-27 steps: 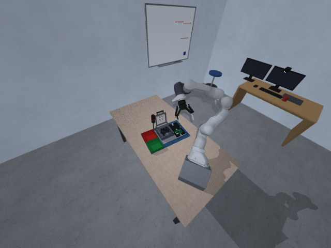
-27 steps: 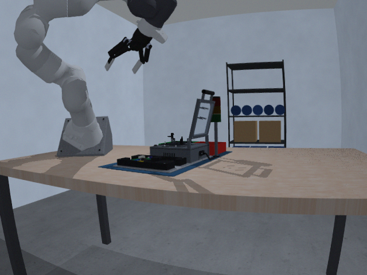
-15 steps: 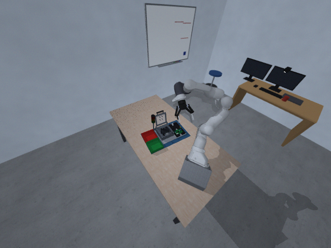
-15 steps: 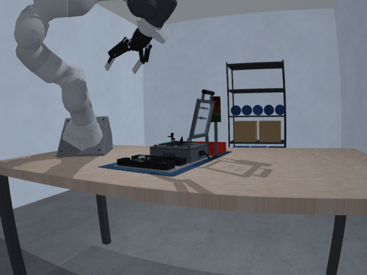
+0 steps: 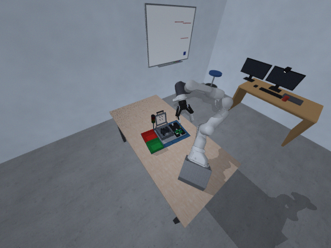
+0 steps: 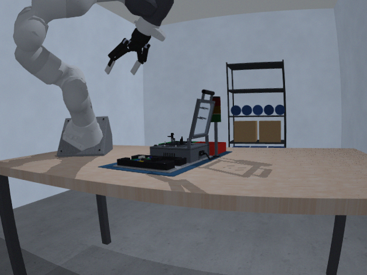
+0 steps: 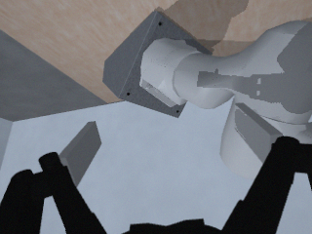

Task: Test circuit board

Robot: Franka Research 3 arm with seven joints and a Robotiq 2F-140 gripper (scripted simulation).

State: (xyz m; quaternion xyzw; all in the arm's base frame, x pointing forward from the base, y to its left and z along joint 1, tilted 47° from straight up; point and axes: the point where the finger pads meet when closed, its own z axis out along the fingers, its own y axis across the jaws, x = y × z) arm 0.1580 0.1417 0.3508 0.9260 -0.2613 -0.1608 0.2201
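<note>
The green circuit board is 12 cm ahead of my hand, 11 cm to the right of it and 36 cm below it. Also, from my hand: tester plate 24 cm ahead, 3 cm to the left, 31 cm below; tester lid 35 cm ahead, 2 cm to the right, 20 cm below; black latch hook 19 cm ahead, 10 cm to the left, 29 cm below.
</note>
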